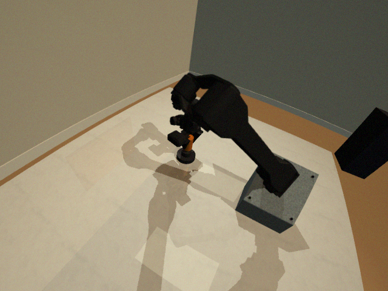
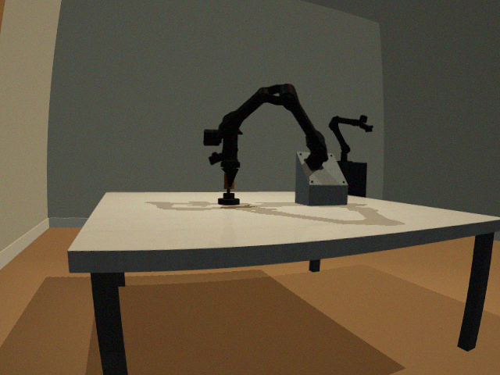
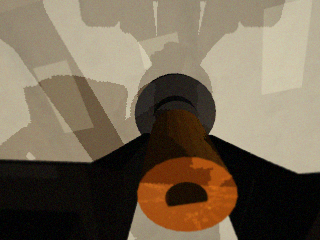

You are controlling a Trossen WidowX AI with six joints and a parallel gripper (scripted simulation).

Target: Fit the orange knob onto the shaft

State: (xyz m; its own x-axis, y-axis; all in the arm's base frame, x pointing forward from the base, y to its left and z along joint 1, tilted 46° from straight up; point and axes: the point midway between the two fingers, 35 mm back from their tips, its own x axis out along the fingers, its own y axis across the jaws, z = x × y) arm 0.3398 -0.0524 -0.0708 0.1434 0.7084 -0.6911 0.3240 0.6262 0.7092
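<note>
Right now the orange knob is 20 mm above my gripper tip. Round my gripper tip: pedestal 40 mm below.
</note>
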